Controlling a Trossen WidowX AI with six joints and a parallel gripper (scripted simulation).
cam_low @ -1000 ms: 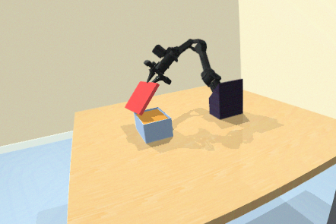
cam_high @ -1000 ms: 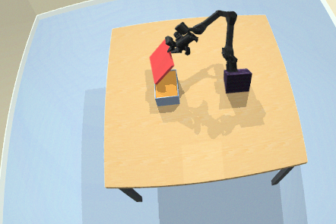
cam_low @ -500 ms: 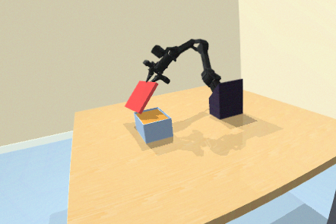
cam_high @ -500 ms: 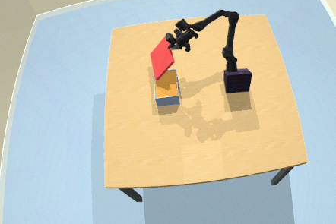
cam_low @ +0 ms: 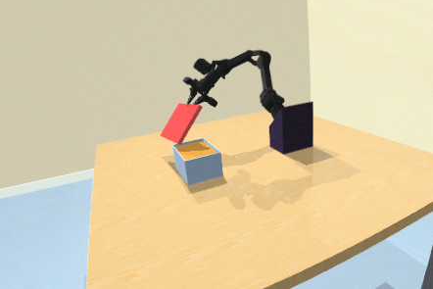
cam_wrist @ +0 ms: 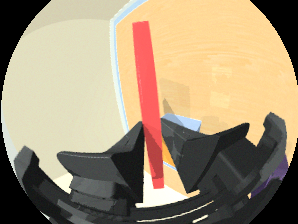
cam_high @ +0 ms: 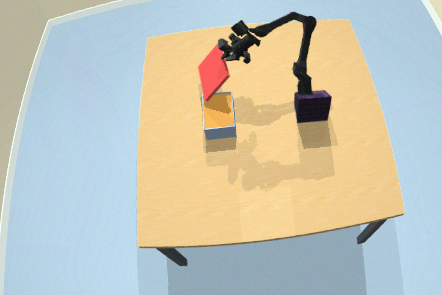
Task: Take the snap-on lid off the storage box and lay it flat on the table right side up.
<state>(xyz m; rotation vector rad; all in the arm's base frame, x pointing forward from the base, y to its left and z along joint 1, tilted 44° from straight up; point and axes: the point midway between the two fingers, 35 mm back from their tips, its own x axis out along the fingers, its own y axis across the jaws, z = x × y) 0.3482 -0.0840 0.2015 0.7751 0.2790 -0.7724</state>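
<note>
Right now my gripper tip is 60 mm short of the lid, 60 mm above it and 10 mm to the right of it. Round my gripper tip: blue storage box (190 mm to the left, 180 mm below, 60 mm ahead).
</note>
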